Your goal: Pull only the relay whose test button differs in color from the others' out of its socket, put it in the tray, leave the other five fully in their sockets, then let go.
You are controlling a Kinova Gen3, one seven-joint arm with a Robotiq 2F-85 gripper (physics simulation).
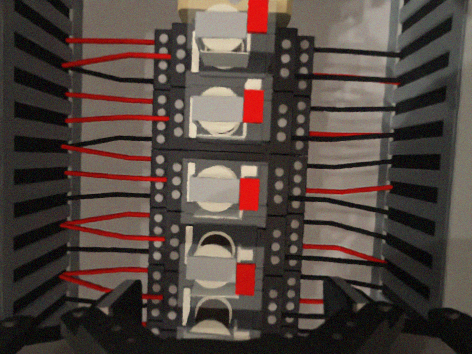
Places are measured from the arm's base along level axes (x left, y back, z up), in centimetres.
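Pixels of known places: gripper, fingertip midpoint: (233, 298).
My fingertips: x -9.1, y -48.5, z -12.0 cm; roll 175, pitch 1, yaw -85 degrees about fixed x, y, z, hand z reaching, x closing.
Behind a point stands the place of what it marks.
Four relays with red test buttons stand in a column in their dark sockets: the top relay (220, 25) {x 1.7, y -47.4, z -7.5 cm}, a second relay (216, 109) {x -0.9, y -47.4, z -7.5 cm}, a third relay (215, 190) {x -3.5, y -47.6, z -7.5 cm} and a fourth relay (211, 269) {x -6.1, y -47.6, z -7.5 cm}. Part of a fifth relay (210, 330) {x -8.1, y -47.7, z -7.5 cm} shows at the bottom edge; its test button is hidden behind the gripper body, so its color cannot be told. A sixth relay and the tray do not show. My gripper (233, 298) {x -9.0, y -48.5, z -12.0 cm} is wide open and empty, its fingers to the left and right of the column, level with the lower relays.
A grey slotted wire duct (37, 160) {x -3.1, y -40.1, z -10.3 cm} runs along the left and another slotted duct (420, 180) {x -2.8, y -55.6, z -10.1 cm} along the right. Red and black wires run from the ducts to the socket terminals on both sides. A tan block (280, 12) {x 3.4, y -49.5, z -10.3 cm} sits behind the top relay.
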